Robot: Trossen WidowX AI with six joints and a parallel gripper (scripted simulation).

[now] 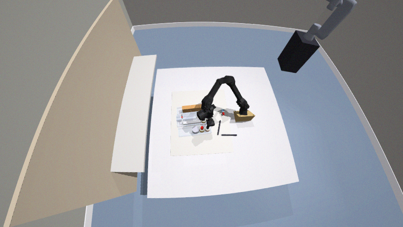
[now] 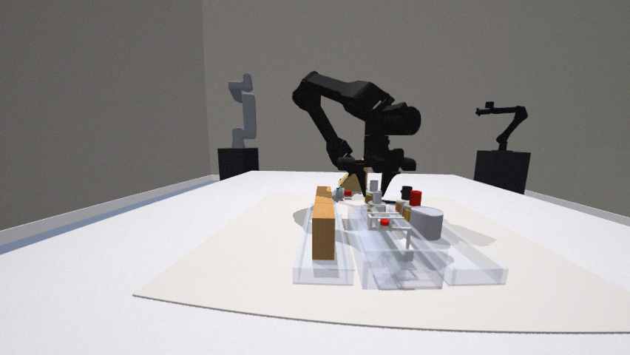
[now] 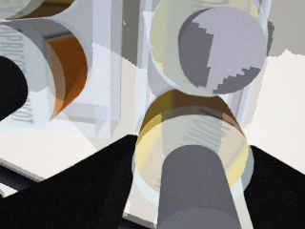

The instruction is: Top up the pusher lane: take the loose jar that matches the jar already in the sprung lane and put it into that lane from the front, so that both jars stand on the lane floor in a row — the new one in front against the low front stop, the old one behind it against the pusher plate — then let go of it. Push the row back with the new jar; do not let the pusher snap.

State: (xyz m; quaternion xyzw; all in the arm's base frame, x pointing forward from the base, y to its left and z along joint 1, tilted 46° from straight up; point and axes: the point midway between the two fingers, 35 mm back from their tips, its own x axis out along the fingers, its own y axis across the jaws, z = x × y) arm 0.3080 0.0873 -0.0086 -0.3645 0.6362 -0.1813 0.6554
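The wide grey cylinder is 11 cm ahead of my gripper tip, 10 cm to the left of it and 2 cm below it. Also, from my gripper tip: red mark (23 cm ahead, 2 cm above, 1 cm to the left); sprung lane (17 cm ahead, 3 cm below, 1 cm to the left).
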